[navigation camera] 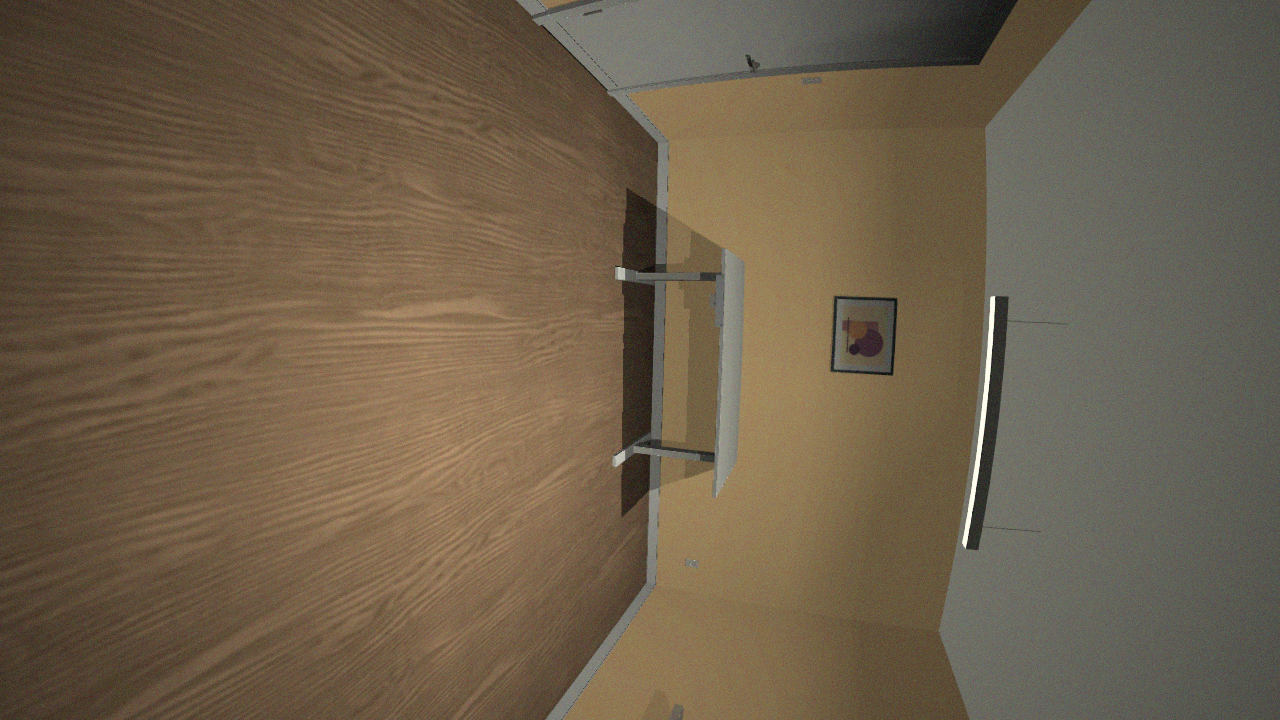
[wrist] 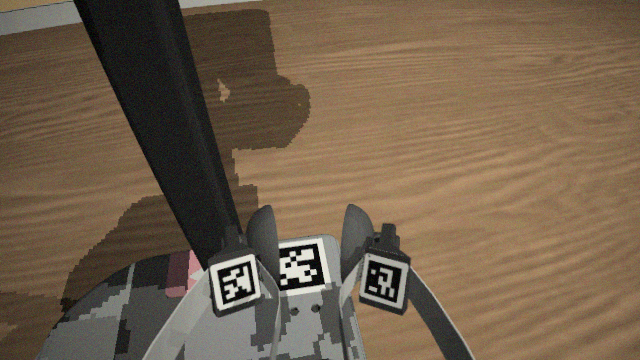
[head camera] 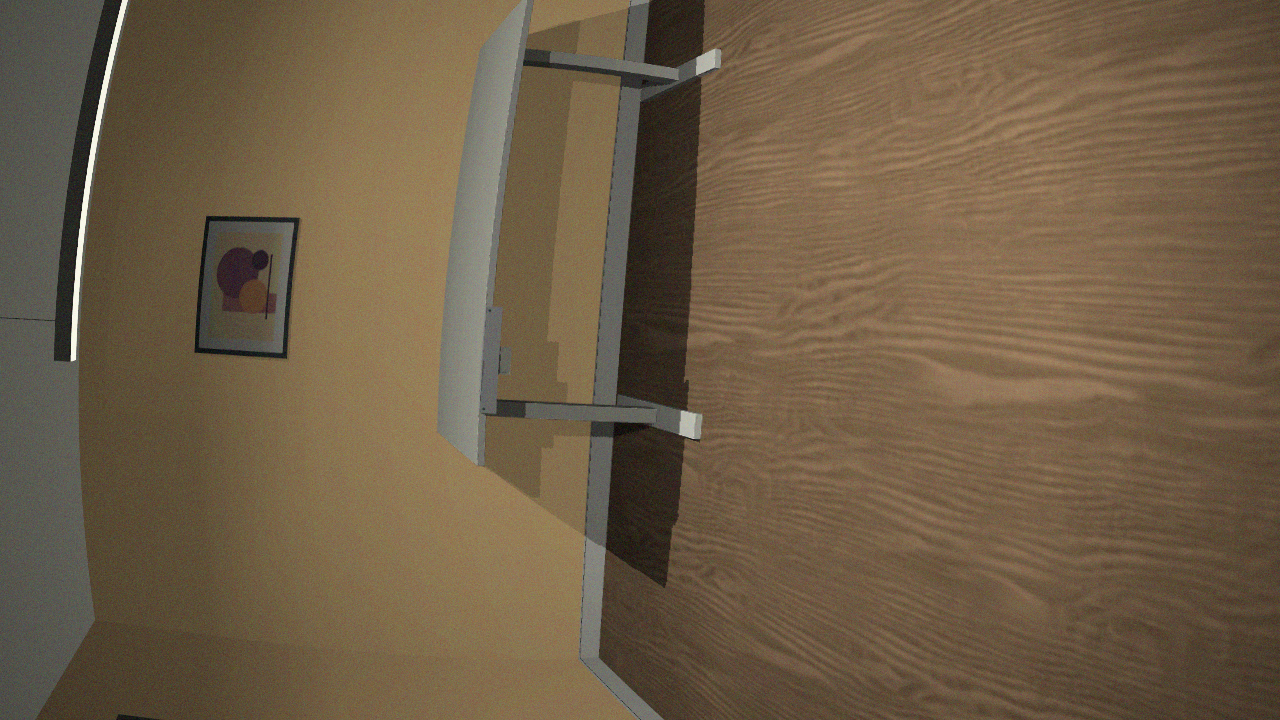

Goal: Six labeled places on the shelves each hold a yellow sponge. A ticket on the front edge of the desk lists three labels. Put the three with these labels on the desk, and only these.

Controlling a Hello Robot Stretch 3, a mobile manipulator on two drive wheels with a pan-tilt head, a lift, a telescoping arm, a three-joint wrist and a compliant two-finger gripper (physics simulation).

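Frame: origin at the robot's base, x ahead, y left, z up, level; metres.
Seen in the pictures: gripper, fingertip midpoint: (wrist: 310, 231).
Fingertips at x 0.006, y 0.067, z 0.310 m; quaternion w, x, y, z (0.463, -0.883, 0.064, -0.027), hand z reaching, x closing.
A point is followed by its place in that frame.
The desk (head camera: 469, 214) {y -0.218, x 3.210, z 0.720 m} (navigation camera: 730, 358) {y -0.122, x 3.050, z 0.720 m} stands against the far wall, turned sideways in the head and navigation views. Its pale top shows no sponge. A pale grey strip (head camera: 490, 358) {y 0.223, x 2.756, z 0.696 m} (navigation camera: 718, 300) {y 0.230, x 2.756, z 0.687 m} sits along the front edge near one leg; no writing can be read on it. My gripper (wrist: 310, 231) {y 0.067, x 0.006, z 0.310 m} is open and empty in the wrist view, above my own base and far from the desk. The yellow sponges, the shelves and their labels do not show in these views.
My black mast (wrist: 155, 115) {y 0.116, x -0.068, z 0.362 m} and grey base (wrist: 220, 330) {y 0.077, x -0.078, z 0.160 m} show in the wrist view, with shadows on the wood floor (head camera: 939, 358) {y 0.073, x 1.603, z 0.001 m} (navigation camera: 358, 358) {y -0.060, x 0.939, z 0.000 m} (wrist: 450, 125) {y 0.516, x 0.388, z 0.000 m}. A framed picture (head camera: 247, 286) {y 0.067, x 3.579, z 1.583 m} (navigation camera: 863, 334) {y 0.073, x 3.578, z 1.594 m} hangs above the desk. A grey door (navigation camera: 698, 44) {y 1.523, x 2.229, z 0.672 m} stands at a side wall.
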